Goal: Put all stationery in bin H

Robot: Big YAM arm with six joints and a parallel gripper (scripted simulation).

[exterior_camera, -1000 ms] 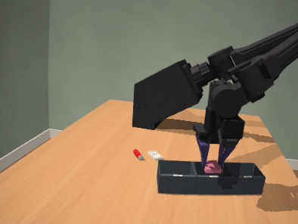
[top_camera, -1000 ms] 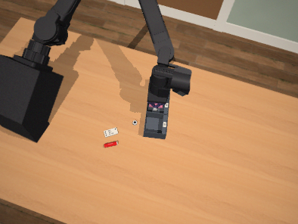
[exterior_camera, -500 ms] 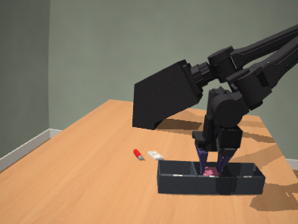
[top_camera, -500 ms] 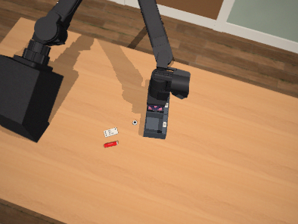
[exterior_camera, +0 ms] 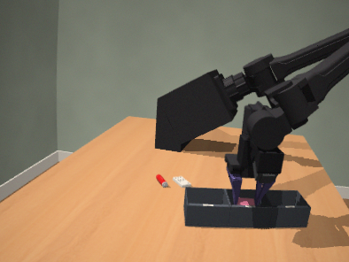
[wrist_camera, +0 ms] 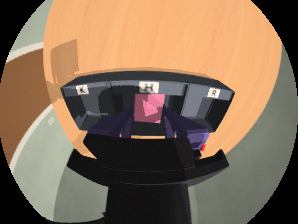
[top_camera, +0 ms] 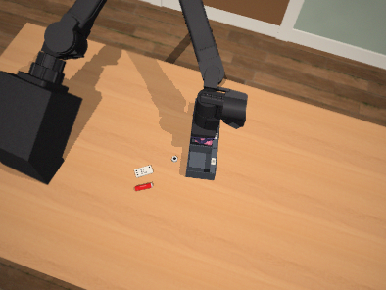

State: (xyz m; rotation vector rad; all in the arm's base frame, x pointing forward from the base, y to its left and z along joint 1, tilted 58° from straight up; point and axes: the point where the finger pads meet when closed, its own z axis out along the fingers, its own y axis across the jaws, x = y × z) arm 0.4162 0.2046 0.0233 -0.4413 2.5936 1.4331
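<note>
My gripper is now 1 cm short of the dark three-part bin row and 1 cm above it. Also, from my hand: black-and-white ring 5 cm behind, 9 cm to the right, 3 cm below; white domino-like tile 11 cm behind, 17 cm to the right, 3 cm below; pink sticky-note pad 1 cm ahead, 1 cm below.
</note>
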